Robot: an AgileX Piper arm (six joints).
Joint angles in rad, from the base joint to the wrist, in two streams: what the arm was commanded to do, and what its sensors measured. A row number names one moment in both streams.
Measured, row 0:
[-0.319, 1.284, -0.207, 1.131, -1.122, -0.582]
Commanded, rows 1 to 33:
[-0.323, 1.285, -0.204, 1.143, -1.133, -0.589]
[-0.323, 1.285, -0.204, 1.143, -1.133, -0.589]
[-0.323, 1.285, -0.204, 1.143, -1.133, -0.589]
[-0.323, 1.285, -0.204, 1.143, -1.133, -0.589]
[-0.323, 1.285, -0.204, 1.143, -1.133, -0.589]
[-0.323, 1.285, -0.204, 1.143, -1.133, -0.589]
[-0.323, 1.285, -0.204, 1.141, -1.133, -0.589]
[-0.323, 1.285, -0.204, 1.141, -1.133, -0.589]
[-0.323, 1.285, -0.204, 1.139, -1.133, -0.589]
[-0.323, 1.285, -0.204, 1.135, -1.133, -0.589]
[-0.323, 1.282, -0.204, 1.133, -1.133, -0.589]
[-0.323, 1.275, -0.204, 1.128, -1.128, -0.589]
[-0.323, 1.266, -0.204, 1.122, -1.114, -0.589]
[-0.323, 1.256, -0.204, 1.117, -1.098, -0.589]
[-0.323, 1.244, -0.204, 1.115, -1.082, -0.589]
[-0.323, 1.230, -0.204, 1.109, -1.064, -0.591]
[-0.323, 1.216, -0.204, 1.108, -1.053, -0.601]
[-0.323, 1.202, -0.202, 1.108, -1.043, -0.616]
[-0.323, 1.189, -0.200, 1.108, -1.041, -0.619]
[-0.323, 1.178, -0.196, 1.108, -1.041, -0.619]
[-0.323, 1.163, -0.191, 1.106, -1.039, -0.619]
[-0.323, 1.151, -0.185, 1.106, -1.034, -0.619]
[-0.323, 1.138, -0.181, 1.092, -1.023, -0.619]
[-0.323, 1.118, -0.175, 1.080, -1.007, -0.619]
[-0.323, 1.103, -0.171, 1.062, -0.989, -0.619]
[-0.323, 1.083, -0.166, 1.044, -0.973, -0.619]
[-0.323, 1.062, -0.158, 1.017, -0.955, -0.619]
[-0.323, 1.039, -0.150, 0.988, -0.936, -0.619]
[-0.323, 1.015, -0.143, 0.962, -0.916, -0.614]
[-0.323, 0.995, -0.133, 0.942, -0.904, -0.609]
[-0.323, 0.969, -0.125, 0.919, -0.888, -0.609]
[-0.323, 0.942, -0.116, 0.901, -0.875, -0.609]
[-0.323, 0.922, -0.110, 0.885, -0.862, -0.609]
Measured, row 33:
[-0.319, 1.003, -0.142, 0.973, -0.916, -0.608]
